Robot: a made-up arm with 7 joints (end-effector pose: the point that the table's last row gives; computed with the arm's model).
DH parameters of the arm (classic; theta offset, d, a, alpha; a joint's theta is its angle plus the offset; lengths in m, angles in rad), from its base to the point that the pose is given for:
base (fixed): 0.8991 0 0.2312 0
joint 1: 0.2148 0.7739 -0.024 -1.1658
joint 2: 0 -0.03 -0.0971 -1.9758
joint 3: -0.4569 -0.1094 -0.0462 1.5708
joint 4: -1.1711 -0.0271 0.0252 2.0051
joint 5: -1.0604 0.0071 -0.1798 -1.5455
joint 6: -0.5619 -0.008 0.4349 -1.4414
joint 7: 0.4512 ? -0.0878 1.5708
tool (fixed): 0 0.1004 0 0
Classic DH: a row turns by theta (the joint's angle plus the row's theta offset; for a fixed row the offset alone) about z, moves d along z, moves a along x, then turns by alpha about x.
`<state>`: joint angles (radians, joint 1 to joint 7).
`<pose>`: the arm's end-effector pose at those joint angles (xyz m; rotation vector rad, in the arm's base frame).
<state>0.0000 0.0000 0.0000 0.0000 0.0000 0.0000 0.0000</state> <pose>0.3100 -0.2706 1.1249 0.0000 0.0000 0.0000</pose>
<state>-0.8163 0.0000 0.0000 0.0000 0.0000 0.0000 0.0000</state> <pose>-0.0714 -0.2494 1.1249 0.0000 0.0000 -0.8163</pose>
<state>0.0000 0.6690 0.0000 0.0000 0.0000 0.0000 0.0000</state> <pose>0.4976 0.0289 1.2093 -0.5518 0.2713 0.2636</pose>
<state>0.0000 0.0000 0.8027 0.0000 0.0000 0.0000 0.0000</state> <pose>0.0126 -0.3098 1.1249 0.0001 0.0000 -0.8027</pose>
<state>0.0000 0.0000 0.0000 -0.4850 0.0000 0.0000 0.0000</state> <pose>0.3100 -0.3559 0.9630 0.4850 0.0000 0.0000</pose>
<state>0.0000 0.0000 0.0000 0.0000 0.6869 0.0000 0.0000</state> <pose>0.2539 -0.3031 1.1148 0.2891 -0.5740 0.2425</pose>
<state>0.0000 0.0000 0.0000 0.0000 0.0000 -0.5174 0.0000</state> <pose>0.1610 -0.4397 1.0771 0.2238 -0.0667 -0.4617</pose>
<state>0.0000 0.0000 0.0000 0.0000 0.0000 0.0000 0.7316</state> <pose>0.3995 -0.2706 1.1578 0.0000 0.7316 0.0000</pose>
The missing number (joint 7, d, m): -0.1924
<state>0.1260 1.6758 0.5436 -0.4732 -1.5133 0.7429 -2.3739</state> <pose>0.3148 0.0121 0.9466 -0.7871 -0.2387 1.0075</pose>
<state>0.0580 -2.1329 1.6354 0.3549 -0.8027 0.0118 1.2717</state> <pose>-0.2503 0.4063 0.2883 -1.9363 -1.5560 -0.7288</pose>
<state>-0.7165 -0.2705 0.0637 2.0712 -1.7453 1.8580 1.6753</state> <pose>-0.3837 -0.0768 0.5370 -0.9857 -1.6643 0.4749</pose>
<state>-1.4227 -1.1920 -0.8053 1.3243 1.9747 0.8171 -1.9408</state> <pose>0.0769 0.4115 0.8621 0.8891 1.6288 -2.4594</pose>
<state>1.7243 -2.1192 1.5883 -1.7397 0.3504 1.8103 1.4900</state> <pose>0.4028 -0.3552 0.6047 1.2565 1.4166 0.1090</pose>
